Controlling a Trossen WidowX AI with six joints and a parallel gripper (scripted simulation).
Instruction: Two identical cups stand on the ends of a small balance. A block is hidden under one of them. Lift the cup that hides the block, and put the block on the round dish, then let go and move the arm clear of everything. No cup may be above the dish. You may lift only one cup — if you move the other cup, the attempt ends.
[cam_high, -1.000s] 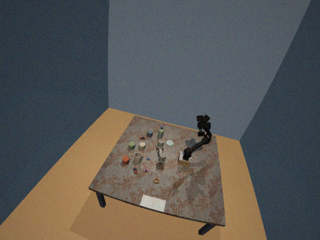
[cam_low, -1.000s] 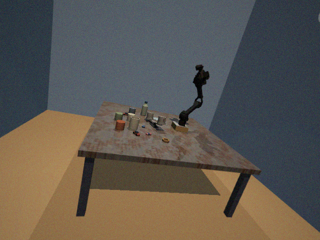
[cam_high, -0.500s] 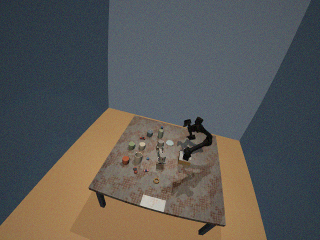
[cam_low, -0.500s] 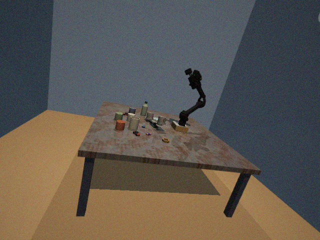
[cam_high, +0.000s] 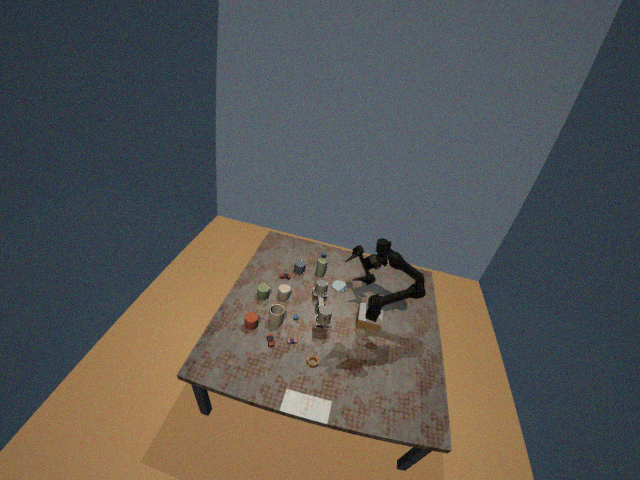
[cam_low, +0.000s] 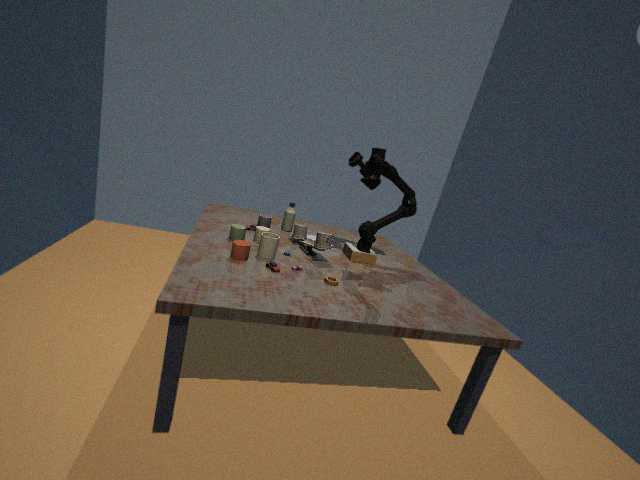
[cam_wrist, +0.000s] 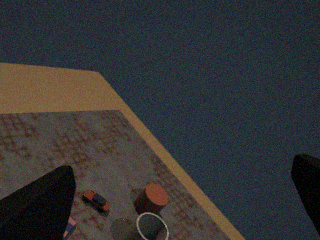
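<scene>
My gripper tip is now 16 cm short of the grey cup, 24 cm to the left of it and 38 cm above it. Also, from my gripper tip: small balance 11 cm ahead, 10 cm to the right, 40 cm below; cream cylinder 35 cm ahead, 11 cm to the right, 41 cm below; pale green block 16 cm ahead, 22 cm to the right, 40 cm below.
</scene>
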